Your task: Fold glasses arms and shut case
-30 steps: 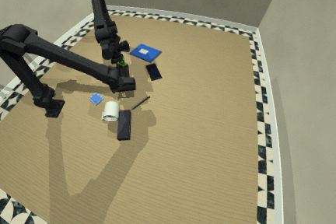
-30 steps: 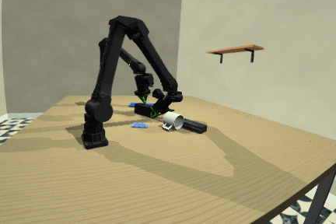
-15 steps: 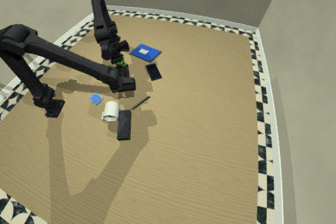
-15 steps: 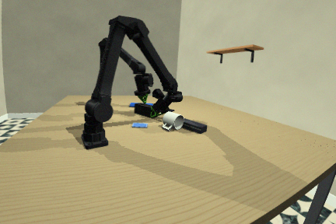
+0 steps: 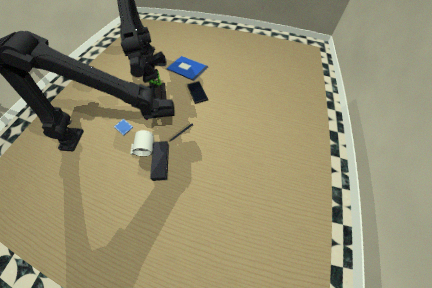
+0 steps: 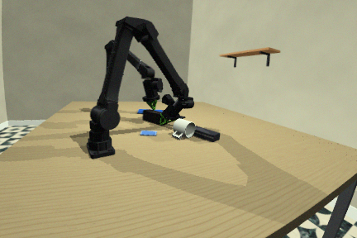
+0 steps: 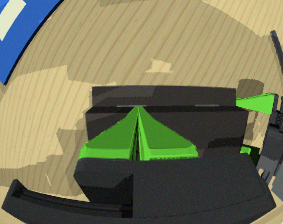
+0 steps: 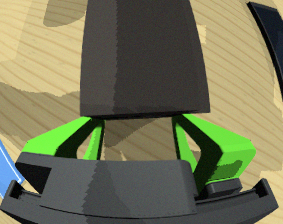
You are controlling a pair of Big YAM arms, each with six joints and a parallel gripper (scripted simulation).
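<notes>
Now: left hand 40 mm to the left of the glasses case and 40 mm above it.
</notes>
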